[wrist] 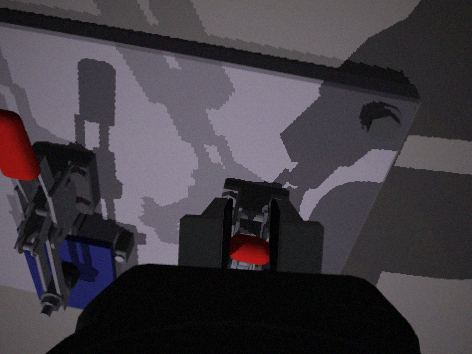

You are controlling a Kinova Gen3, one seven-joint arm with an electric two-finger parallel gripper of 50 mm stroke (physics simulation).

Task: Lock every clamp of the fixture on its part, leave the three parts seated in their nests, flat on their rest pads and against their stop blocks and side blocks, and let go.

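Places are measured from the arm's base along level axes (x back, y right, z up), in centimetres.
Where they show: gripper, between the fingertips: (250,224).
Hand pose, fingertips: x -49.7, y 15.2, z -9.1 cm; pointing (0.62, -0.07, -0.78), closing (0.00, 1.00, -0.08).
Note:
Each offset is from my fingertips to the centre of the thing. "spot": to the spot under its first point.
My gripper (250,224) is shut on the red handle @[spot: dz +1.9, dx -0.5, dy +0.2 cm] (250,251) of a toggle clamp at the lower middle, with a finger on each side. The dark base of that clamp @[spot: dz -4.8, dx +2.7, dy -0.2 cm] (256,192) shows just beyond the fingers; its arm and its part are hidden by the gripper. At the left, a second clamp @[dz -2.6, dx +3.5, dy -11.4 cm] (55,205) has its red handle (17,150) raised toward the camera. Its arm reaches over a blue part @[dz -4.1, dx +10.9, dy -12.2 cm] (101,262) and ends in a spindle @[dz -1.4, dx +7.3, dy -11.8 cm] (50,302) near the part's lower edge; whether it touches cannot be told. A dark block @[spot: dz -4.6, dx +7.2, dy -9.8 cm] (102,230) stands along the blue part's upper edge.
The pale fixture plate @[spot: dz -5.4, dx -2.8, dy +0.7 cm] (280,100) slants across the view, with a dark far edge @[spot: dz -6.3, dx -4.7, dy -3.3 cm] (200,50). A dark round feature @[dz -5.1, dx -2.2, dy +5.5 cm] (379,116) is near its right corner. A metal-tipped block @[dz -4.6, dx +8.5, dy -8.5 cm] (123,245) stands beside the blue part. Shadows of the arm and clamps lie over the plate.

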